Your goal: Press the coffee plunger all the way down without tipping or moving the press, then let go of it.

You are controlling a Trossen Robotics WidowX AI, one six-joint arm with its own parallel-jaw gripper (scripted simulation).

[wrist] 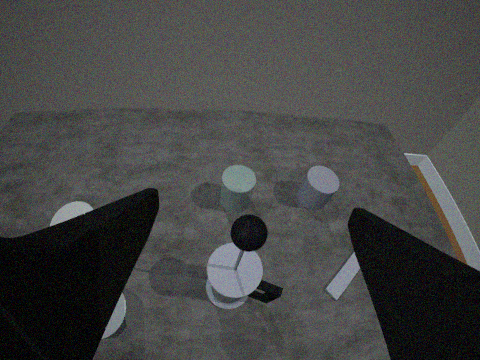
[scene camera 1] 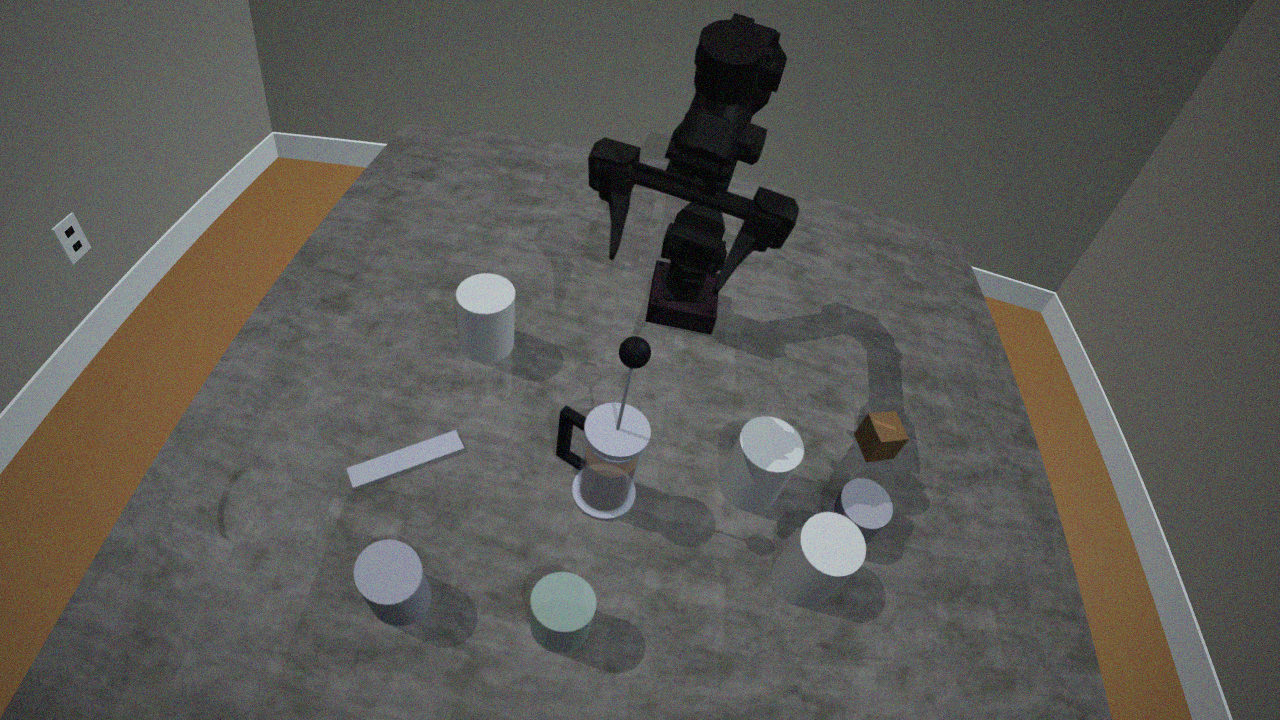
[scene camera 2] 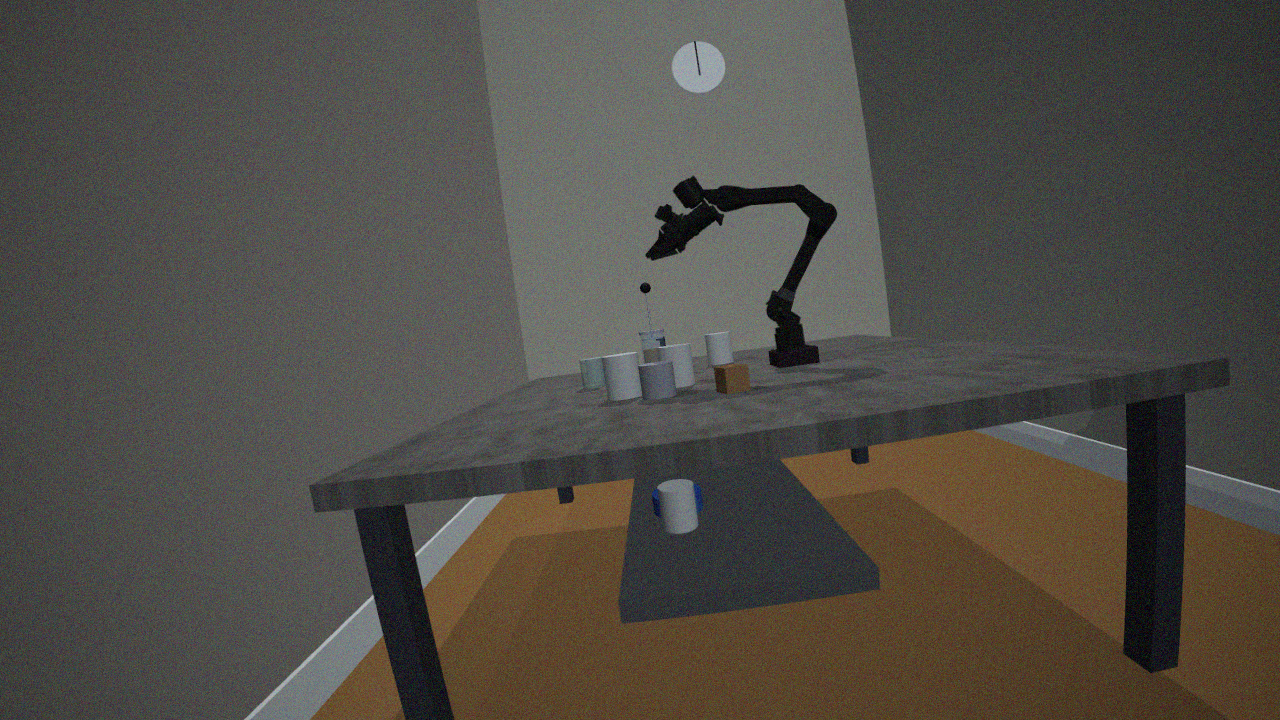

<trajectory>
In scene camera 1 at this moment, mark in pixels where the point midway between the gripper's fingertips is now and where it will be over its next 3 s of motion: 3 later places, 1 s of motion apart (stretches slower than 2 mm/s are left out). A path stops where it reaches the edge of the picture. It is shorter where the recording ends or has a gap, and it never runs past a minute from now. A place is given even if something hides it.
My gripper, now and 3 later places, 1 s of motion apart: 663,274; 639,340; 633,356; 627,375
</trajectory>
